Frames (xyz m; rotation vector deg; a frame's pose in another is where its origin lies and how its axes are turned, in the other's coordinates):
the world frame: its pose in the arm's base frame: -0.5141 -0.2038 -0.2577 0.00 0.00 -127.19
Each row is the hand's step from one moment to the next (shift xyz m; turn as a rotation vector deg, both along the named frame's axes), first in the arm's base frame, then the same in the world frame.
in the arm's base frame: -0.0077 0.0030 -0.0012 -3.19 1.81 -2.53
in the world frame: 0.0023 -0.0079 -0.0012 0.49 -3.64 -2.53
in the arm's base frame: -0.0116 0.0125 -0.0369 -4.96 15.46 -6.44
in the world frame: -0.0029 -0.0168 -0.0369 -9.32 -13.30 -6.44
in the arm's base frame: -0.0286 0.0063 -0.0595 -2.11 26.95 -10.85
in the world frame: 0.0123 -0.0266 -0.0595 -20.19 -17.97 -10.85
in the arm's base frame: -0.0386 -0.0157 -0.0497 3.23 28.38 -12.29
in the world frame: 0.0358 -0.0213 -0.0497 -24.56 -14.58 -12.29
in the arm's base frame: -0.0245 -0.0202 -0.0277 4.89 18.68 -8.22
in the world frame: 0.0309 -0.0073 -0.0277 -17.84 -7.40 -8.22
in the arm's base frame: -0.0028 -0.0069 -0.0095 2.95 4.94 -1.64
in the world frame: 0.0072 0.0019 -0.0095 -5.72 -0.64 -1.64
